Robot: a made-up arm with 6 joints. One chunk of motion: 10 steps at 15 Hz.
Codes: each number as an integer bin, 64 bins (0 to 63) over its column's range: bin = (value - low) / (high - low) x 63, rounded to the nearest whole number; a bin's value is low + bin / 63 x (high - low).
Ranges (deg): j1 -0.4..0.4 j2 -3.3..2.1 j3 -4..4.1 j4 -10.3..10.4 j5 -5.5..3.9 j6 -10.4..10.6
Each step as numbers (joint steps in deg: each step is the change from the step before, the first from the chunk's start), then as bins.
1 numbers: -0.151 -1.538 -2.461 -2.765 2.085 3.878
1 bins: 20 21 12 23 51 43
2 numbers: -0.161 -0.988 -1.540 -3.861 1.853 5.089
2 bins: 19 27 19 20 49 46
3 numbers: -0.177 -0.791 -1.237 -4.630 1.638 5.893
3 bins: 18 29 21 17 48 49
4 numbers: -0.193 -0.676 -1.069 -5.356 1.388 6.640
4 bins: 16 31 23 15 46 51
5 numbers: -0.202 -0.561 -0.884 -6.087 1.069 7.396
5 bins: 16 32 24 13 44 53
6 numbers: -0.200 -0.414 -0.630 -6.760 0.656 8.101
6 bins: 16 34 26 11 41 56
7 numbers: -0.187 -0.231 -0.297 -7.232 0.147 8.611
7 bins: 17 36 29 9 38 57
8 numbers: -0.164 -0.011 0.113 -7.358 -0.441 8.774
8 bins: 19 38 32 9 34 58
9 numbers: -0.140 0.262 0.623 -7.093 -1.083 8.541
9 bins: 20 42 36 10 30 57
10 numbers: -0.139 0.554 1.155 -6.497 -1.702 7.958
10 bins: 21 45 40 12 25 55
